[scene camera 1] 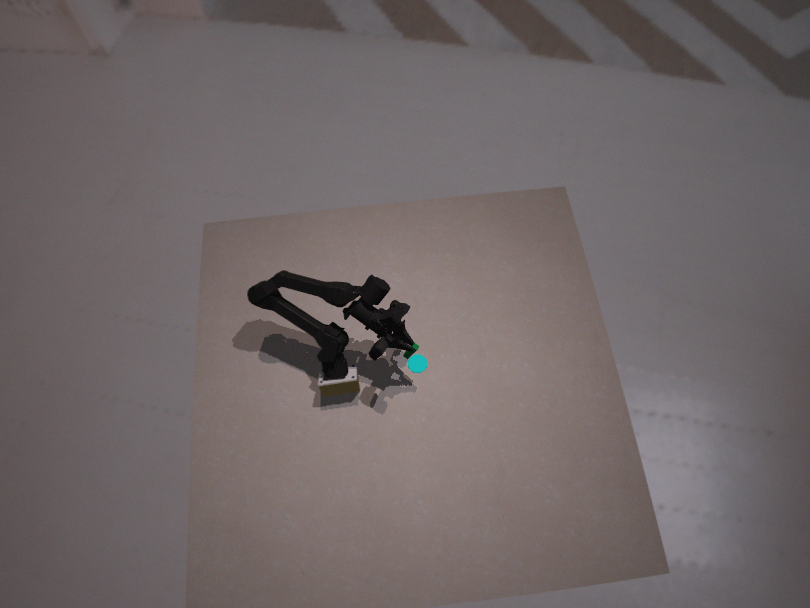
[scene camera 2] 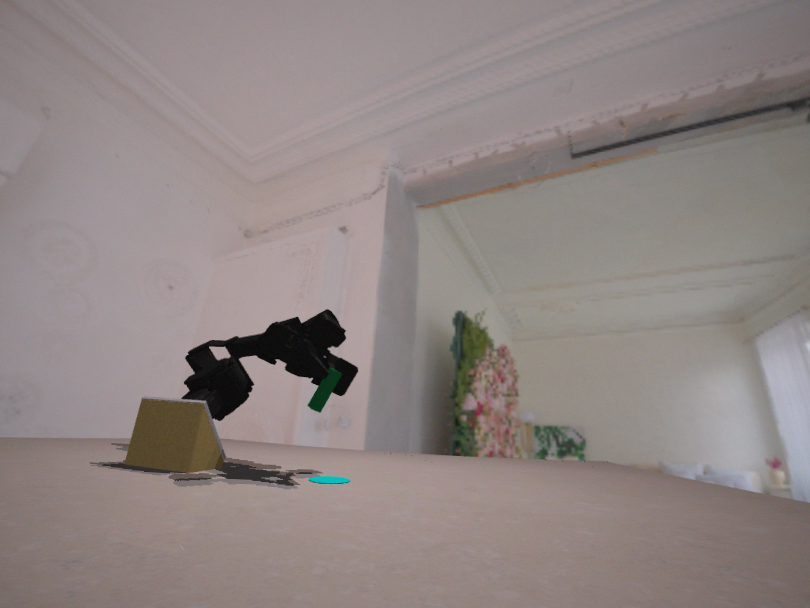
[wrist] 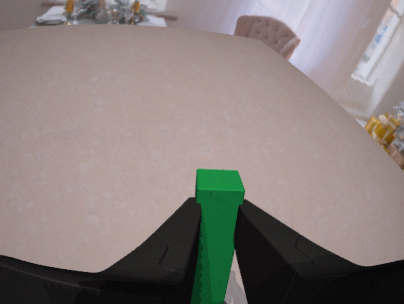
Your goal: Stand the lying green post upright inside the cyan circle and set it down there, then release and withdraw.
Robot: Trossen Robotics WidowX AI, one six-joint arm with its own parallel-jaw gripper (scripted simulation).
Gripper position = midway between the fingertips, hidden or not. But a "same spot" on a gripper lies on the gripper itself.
My gripper shows in scene camera 1, in scene camera 2 and in the wrist view (216,208). The same spot on my gripper: (scene camera 2: 303,361) is (scene camera 1: 393,342).
